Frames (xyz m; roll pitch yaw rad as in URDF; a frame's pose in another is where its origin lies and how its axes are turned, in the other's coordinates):
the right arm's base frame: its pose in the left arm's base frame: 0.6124 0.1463 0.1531 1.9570 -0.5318 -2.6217
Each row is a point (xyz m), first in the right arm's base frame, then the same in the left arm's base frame.
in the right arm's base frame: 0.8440 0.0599 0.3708
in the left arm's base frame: -0.2378 0.0814 0.5085
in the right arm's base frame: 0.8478 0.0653 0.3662
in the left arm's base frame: -0.2366 0.0795 0.5163
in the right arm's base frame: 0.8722 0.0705 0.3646
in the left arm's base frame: -0.2527 0.0709 0.5333
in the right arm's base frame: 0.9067 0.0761 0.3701
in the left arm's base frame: -0.2807 0.0631 0.5535
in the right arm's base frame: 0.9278 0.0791 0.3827
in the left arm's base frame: -0.3037 0.0647 0.5625
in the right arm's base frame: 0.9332 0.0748 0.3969
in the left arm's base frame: -0.3176 0.0701 0.5572
